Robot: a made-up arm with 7 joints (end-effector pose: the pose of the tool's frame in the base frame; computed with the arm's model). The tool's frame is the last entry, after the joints. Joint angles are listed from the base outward.
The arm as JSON. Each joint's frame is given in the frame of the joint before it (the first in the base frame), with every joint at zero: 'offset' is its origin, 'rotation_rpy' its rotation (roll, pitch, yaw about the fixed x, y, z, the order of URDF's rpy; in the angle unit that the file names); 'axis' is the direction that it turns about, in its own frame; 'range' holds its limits. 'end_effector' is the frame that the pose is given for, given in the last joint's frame.
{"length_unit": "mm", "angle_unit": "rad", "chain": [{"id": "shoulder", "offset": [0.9, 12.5, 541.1], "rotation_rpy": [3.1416, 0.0, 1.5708], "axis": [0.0, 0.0, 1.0], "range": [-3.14, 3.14]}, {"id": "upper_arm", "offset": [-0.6, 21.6, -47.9], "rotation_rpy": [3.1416, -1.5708, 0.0], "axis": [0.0, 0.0, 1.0], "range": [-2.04, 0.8]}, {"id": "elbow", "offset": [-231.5, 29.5, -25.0], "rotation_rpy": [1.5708, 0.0, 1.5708], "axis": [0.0, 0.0, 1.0], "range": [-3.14, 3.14]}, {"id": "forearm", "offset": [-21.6, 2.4, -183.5], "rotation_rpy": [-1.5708, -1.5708, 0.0], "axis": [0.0, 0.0, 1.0], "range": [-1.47, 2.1]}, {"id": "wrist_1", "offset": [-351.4, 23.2, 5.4], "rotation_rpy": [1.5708, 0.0, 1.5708], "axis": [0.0, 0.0, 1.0], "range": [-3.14, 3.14]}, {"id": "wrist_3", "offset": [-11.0, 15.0, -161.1], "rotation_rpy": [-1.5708, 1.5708, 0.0], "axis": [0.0, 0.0, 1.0], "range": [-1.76, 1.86]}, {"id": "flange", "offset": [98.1, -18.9, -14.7], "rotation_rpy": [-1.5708, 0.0, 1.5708], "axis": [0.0, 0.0, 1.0], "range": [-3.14, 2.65]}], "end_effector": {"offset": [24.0, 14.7, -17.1], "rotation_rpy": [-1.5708, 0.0, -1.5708]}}
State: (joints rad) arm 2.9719 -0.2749 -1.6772 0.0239 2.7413 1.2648 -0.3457
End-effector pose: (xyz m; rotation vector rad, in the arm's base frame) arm 0.1986 0.1739 1.5147 0.8563 -2.2758 -0.3182
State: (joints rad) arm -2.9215 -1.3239 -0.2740 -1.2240 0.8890 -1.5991 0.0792
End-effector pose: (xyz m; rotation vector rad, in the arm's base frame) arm 0.5914 -0.0335 0.1980 -2.4032 1.1572 -0.5886
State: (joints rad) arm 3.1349 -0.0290 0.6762 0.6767 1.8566 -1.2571 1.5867
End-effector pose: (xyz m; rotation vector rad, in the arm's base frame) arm -0.3022 0.1515 1.4239 1.0145 -0.4860 1.8290
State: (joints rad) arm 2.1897 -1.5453 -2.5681 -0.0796 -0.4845 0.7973 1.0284
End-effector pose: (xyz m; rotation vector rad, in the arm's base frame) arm 0.5637 0.8448 0.5461 0.2027 2.0512 -1.1147
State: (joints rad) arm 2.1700 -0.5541 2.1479 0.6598 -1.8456 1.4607 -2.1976
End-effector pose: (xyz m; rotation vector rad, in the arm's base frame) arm 0.0222 0.6348 1.3061 0.4736 0.7358 1.8665
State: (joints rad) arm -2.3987 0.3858 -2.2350 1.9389 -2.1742 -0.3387 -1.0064
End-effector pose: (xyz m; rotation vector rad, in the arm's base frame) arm -0.1206 -0.5085 0.9322 -0.4646 -0.4903 2.7862
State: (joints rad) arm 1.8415 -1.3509 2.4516 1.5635 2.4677 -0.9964 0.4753
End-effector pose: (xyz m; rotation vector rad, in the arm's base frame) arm -0.3271 0.5730 0.2489 -1.8587 1.0167 1.0413
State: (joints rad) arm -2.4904 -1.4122 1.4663 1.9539 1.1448 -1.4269 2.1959
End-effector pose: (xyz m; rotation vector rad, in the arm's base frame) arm 0.5191 0.2618 0.7610 1.5364 0.7635 0.3495
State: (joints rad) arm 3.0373 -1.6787 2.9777 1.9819 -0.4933 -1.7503 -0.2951
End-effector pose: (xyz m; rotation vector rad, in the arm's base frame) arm 0.2270 0.1010 0.0033 -2.2876 -1.5033 0.0511
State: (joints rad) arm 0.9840 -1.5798 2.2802 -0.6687 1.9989 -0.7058 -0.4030
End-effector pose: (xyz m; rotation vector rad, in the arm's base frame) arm -0.3096 0.8498 0.8301 -0.4830 2.1523 1.1701
